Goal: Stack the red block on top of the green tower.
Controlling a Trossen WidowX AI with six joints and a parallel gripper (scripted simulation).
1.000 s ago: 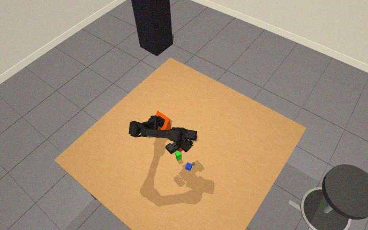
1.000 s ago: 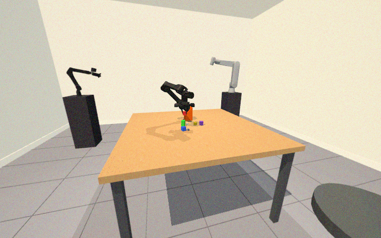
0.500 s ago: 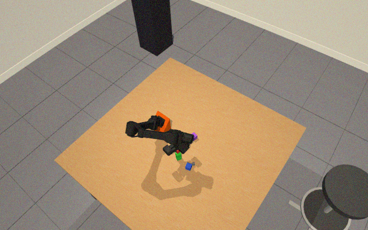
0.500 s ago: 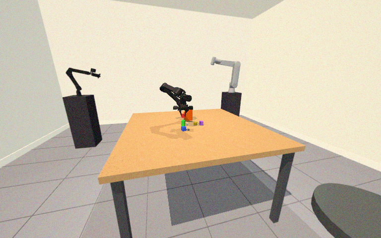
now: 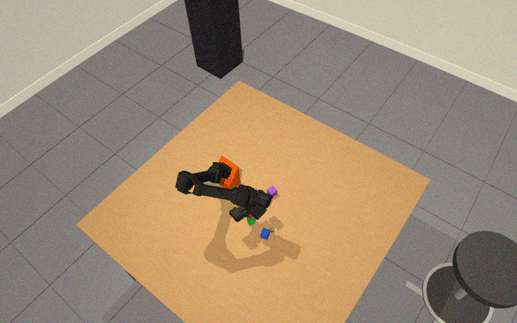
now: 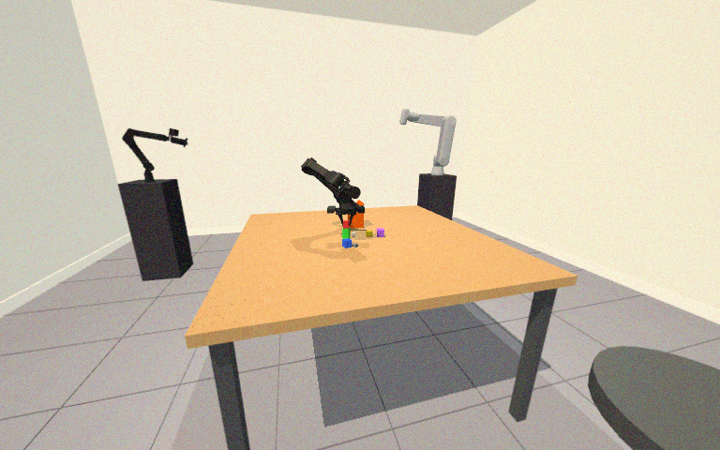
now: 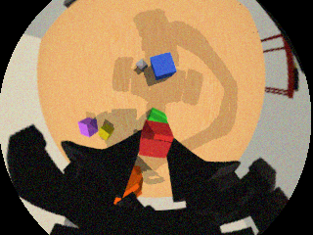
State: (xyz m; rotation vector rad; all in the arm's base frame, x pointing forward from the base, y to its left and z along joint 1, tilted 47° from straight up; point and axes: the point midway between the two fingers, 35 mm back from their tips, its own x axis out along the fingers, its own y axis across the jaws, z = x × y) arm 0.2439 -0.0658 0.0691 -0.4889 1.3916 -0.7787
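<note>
The red block lies 1 cm above my gripper tip. Round my gripper tip: blue block 10 cm ahead, 6 cm below, 2 cm to the right; then yellow block 13 cm to the left, 6 cm below, 3 cm behind; then purple block 19 cm to the left, 5 cm below, 2 cm behind.
</note>
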